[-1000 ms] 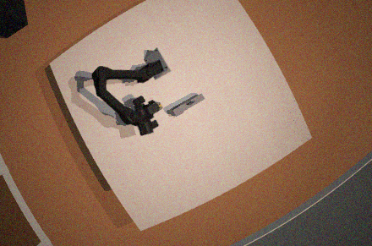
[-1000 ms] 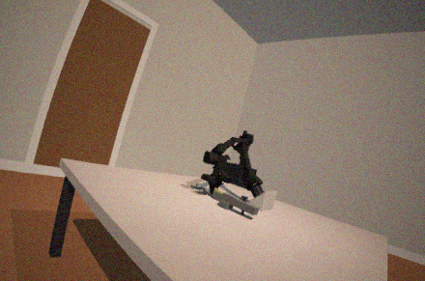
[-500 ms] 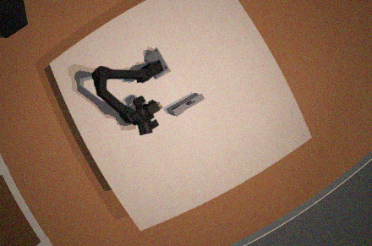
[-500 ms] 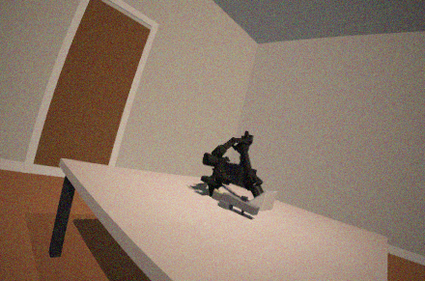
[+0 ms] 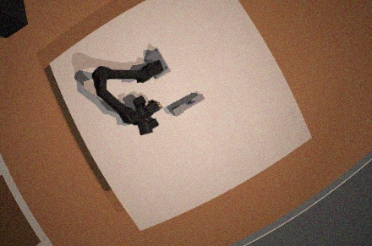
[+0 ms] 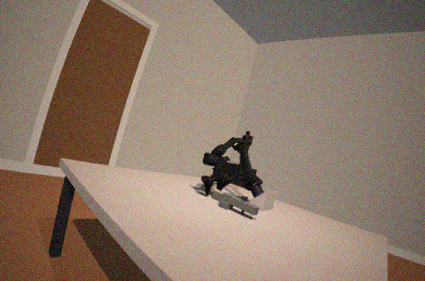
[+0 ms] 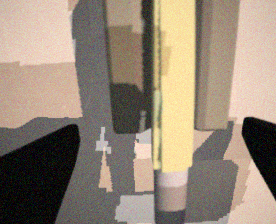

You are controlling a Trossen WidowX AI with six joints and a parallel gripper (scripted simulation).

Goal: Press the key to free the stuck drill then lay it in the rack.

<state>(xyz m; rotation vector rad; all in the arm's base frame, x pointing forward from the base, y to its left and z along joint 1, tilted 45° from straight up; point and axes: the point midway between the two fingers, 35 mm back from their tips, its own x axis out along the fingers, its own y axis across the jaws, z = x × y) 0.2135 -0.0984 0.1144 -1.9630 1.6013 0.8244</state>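
The drill lies 4 cm to the left of my gripper tip and 3 cm above it. Round my gripper tip: grey holder block 22 cm to the left, 4 cm ahead, 3 cm above; then grey-tan fixture block 5 cm to the left, 1 cm behind, 1 cm above; then dark blue key 25 cm to the left, 4 cm ahead, 4 cm above.
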